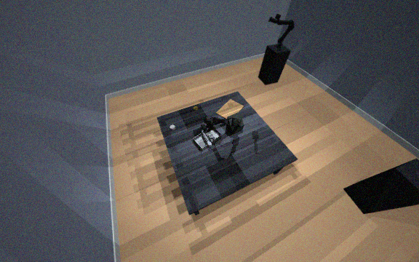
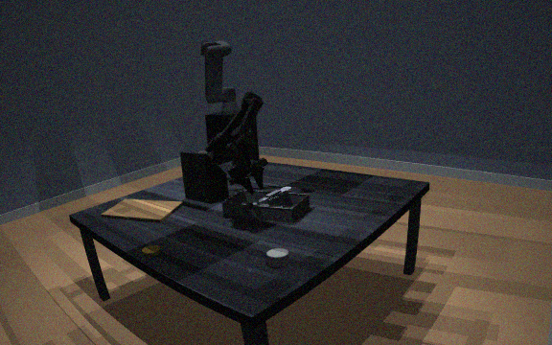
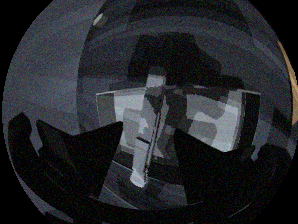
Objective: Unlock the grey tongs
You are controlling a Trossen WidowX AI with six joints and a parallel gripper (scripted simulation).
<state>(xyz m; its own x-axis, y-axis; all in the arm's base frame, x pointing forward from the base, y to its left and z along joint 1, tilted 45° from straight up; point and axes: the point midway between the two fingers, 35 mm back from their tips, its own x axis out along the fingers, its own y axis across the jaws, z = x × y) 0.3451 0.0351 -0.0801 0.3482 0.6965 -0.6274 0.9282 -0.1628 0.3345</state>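
Now: gripper tip 1 cm past the roasting tin, 5 cm to the right of it and 7 cm above it. Also, from my gripper tip: wooden board 47 cm behind, 33 cm to the right, 9 cm below; white puck 37 cm ahead, 25 cm to the right, 8 cm below; yellow disc 1 cm behind, 51 cm to the right, 9 cm below.
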